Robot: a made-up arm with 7 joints.
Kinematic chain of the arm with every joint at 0, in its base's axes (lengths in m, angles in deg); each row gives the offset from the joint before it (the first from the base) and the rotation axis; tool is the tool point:
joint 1: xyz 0 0 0.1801 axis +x
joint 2: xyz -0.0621 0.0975 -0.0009 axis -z
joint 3: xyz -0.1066 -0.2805 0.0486 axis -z
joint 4: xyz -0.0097 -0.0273 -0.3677 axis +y
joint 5: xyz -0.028 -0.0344 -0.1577 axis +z
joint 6: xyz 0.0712 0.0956 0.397 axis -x
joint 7: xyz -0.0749 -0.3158 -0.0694 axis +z
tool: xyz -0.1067 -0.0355 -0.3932
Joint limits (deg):
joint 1: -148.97..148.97
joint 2: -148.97..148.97
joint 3: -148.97..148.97
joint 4: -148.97..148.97
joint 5: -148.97..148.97
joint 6: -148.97..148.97
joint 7: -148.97..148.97
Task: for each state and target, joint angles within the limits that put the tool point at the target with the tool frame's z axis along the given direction. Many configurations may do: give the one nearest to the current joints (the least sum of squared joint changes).
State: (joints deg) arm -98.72 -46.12 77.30 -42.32 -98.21 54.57 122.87
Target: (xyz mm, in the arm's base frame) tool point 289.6 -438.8 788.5 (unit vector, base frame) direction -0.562 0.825 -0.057
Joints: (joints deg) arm -116.53 -83.32 44.85 -54.55 -68.18 15.77 135.07
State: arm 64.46 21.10 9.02 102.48 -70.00 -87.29 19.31
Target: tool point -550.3 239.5 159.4 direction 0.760 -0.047 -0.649
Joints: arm 102.98 0.53 -4.16 105.47 -29.37 -50.09 39.70
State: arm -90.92 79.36 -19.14 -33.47 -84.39 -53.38 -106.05
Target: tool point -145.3 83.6 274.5 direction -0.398 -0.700 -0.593
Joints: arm -89.09 91.11 -21.35 -39.20 -80.02 -96.75 -89.41
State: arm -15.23 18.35 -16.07 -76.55 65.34 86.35 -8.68
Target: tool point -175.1 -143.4 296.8 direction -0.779 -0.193 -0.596
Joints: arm 6.02 -20.43 29.64 -79.87 118.52 51.95 -27.35
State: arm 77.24 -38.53 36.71 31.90 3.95 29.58 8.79
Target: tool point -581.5 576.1 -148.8 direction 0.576 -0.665 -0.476
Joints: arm 110.60 7.00 52.46 46.65 32.59 27.45 25.49
